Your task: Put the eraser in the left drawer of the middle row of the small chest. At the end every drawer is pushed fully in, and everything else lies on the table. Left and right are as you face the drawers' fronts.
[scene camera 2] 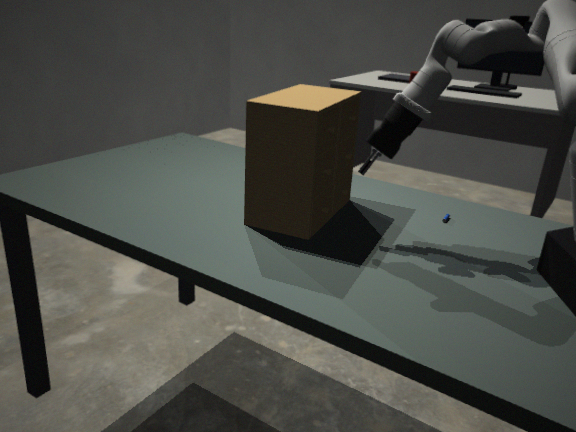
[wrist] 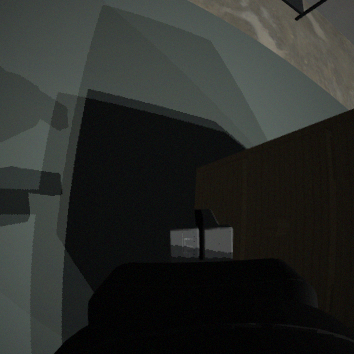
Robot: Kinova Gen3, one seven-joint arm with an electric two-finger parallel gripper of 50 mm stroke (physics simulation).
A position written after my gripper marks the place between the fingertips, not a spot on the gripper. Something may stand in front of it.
Observation:
In view: my gripper [scene camera 2: 361,172], a small wooden chest [scene camera 2: 281,128] and a drawer [scene camera 2: 328,120].
My gripper is seen too in the wrist view [wrist: 197,226].

